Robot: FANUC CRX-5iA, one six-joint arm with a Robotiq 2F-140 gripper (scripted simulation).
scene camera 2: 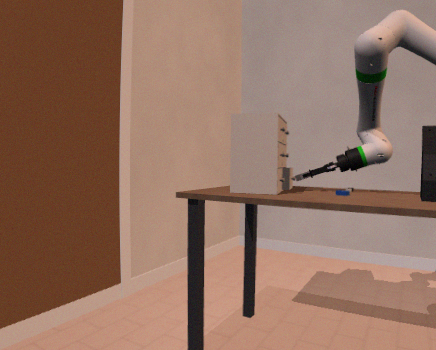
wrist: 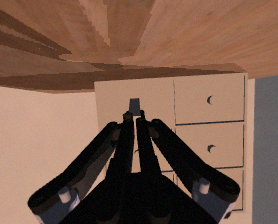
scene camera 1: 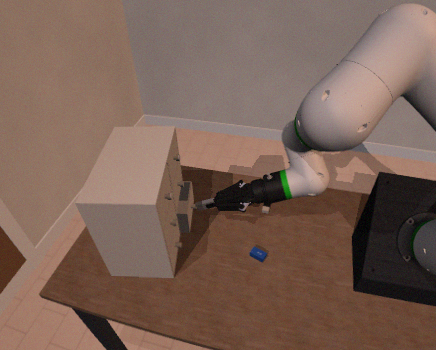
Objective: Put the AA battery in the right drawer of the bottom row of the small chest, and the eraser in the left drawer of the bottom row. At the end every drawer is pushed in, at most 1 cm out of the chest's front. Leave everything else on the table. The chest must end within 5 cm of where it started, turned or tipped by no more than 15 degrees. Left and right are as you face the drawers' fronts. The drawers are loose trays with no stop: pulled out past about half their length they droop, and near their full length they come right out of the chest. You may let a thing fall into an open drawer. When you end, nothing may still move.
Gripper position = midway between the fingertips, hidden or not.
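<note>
My gripper [scene camera 1: 197,206] is visible, as is a beige chest [scene camera 1: 118,202]. Second sighting of the chest [scene camera 2: 254,136]. The wrist view also shows my gripper [wrist: 135,105].
</note>
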